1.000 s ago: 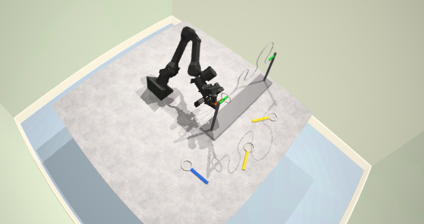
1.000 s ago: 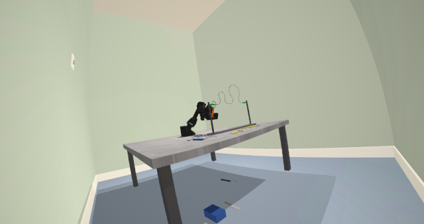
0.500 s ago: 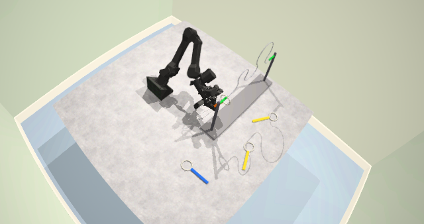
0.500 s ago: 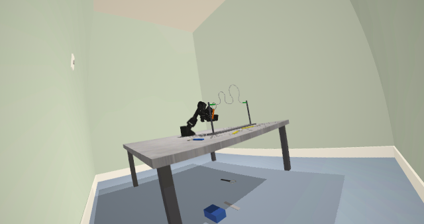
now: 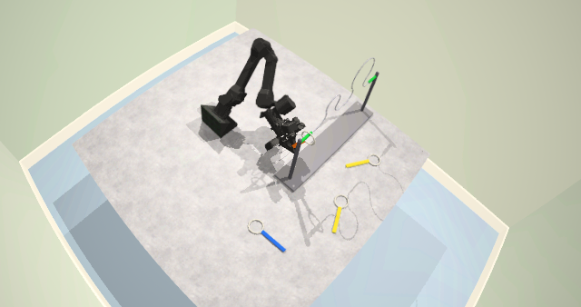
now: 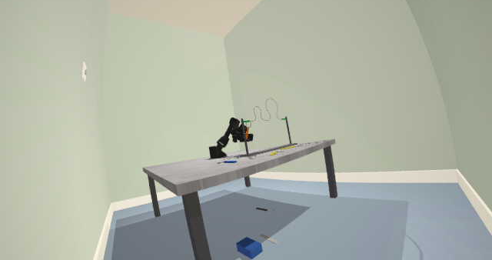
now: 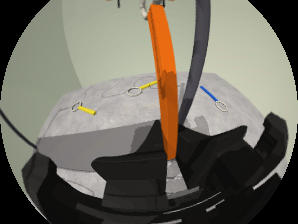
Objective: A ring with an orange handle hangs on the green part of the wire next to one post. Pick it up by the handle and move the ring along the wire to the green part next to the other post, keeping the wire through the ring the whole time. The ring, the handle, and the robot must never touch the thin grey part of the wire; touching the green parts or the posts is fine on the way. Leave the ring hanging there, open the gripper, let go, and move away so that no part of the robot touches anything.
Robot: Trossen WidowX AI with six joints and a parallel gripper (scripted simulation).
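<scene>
Right now the orange-handled ring is 1 cm ahead of my gripper tip and 9 cm above it. Round my gripper tip: blue-handled ring (8 cm ahead, 33 cm to the right, 11 cm below); then blue box (26 cm ahead, 41 cm to the right, 59 cm below).
</scene>
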